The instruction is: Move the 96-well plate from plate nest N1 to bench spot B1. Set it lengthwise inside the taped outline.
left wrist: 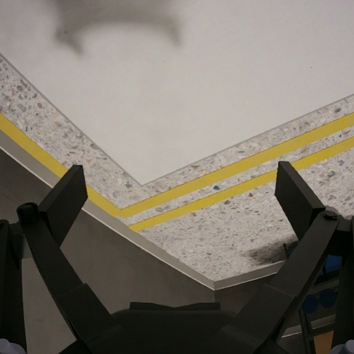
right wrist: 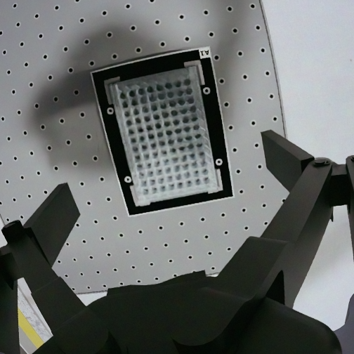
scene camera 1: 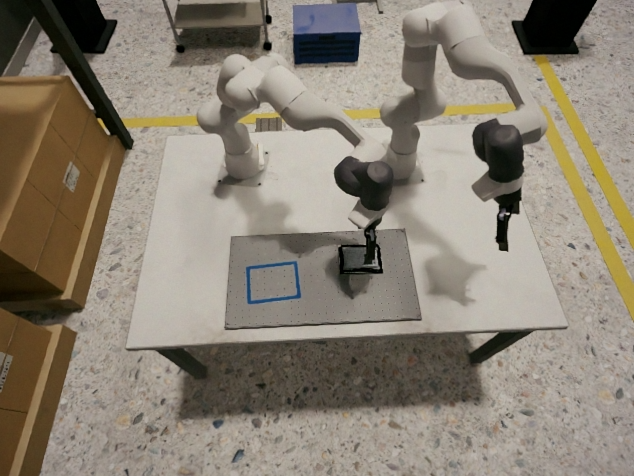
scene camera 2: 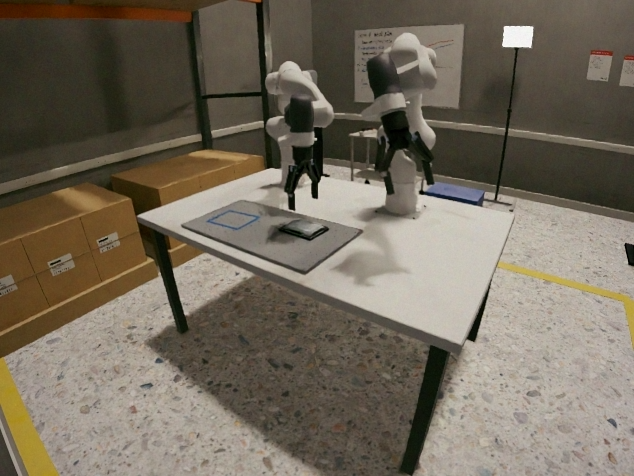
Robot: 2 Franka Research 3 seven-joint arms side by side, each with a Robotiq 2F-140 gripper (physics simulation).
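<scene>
The clear 96-well plate sits in the black-bordered nest N1 on the grey perforated board. The blue taped outline lies empty on the board, to the left of the nest in both scene views. My right gripper is open and empty above the plate, its fingers wider apart than the nest in the right wrist view. My left gripper is open and empty, high over the table's right side in scene camera 1.
The board lies on the white table, near its front edge in scene camera 1. Cardboard boxes stand to the left. A blue crate stands on the floor behind the table.
</scene>
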